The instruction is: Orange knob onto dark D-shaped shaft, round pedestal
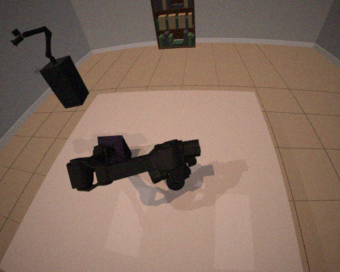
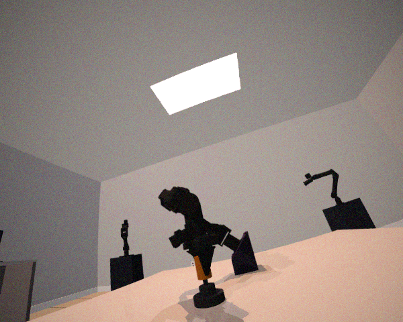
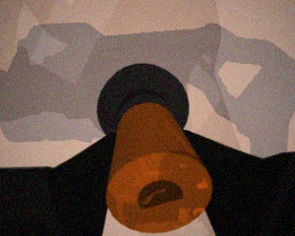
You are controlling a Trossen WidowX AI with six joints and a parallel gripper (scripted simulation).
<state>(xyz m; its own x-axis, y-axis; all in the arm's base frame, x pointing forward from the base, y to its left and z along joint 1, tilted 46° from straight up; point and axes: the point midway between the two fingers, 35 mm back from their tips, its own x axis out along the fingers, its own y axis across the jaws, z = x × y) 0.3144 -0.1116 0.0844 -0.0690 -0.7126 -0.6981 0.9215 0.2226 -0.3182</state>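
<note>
Right now my gripper tip is 2 cm below the orange knob. The rest, counted from my gripper tip: round pedestal (4 cm below).
</note>
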